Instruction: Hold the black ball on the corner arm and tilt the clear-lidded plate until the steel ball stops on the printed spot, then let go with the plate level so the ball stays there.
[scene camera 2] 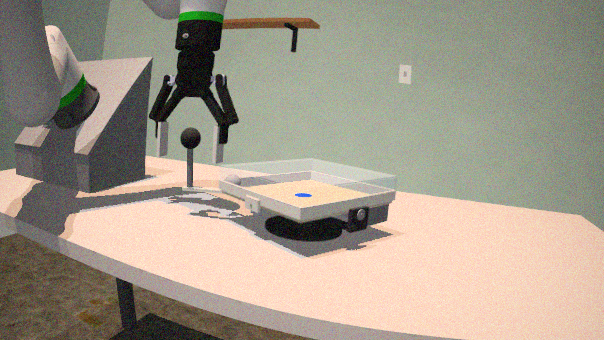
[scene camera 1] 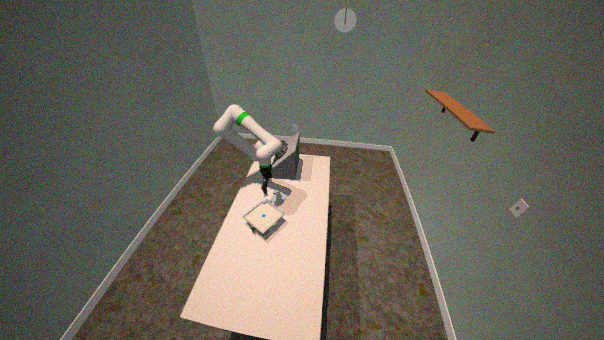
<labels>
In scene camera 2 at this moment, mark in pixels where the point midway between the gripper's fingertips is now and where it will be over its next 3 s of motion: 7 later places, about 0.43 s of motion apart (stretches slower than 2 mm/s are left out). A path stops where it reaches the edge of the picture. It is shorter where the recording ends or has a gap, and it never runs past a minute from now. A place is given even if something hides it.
The gripper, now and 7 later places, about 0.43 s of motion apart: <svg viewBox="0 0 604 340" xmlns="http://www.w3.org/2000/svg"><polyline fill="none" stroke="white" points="188,159 189,166 191,168 192,159 195,113 194,113 194,113 194,113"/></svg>
</labels>
